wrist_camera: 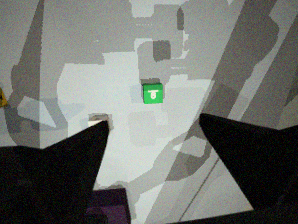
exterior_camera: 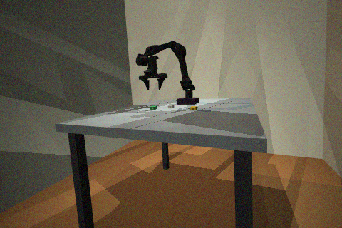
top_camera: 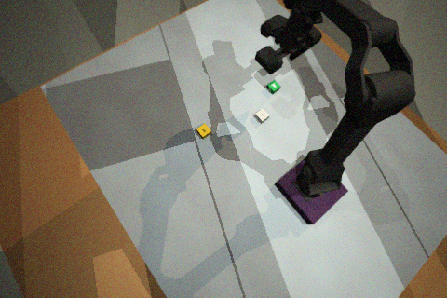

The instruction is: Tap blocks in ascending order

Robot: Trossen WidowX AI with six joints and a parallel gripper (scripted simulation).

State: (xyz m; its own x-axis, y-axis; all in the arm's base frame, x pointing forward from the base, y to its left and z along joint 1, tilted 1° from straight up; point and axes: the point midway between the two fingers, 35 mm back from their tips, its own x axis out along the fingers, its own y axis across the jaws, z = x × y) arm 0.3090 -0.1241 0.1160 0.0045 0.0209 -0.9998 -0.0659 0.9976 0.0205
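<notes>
Now: gripper tip 6 cm past the white block, 9 cm to the right of it and 12 cm above it. From my gripper tip the other things lie so: yellow block (1 cm behind, 27 cm to the left, 12 cm below); then green block (1 cm to the right, 12 cm below).
</notes>
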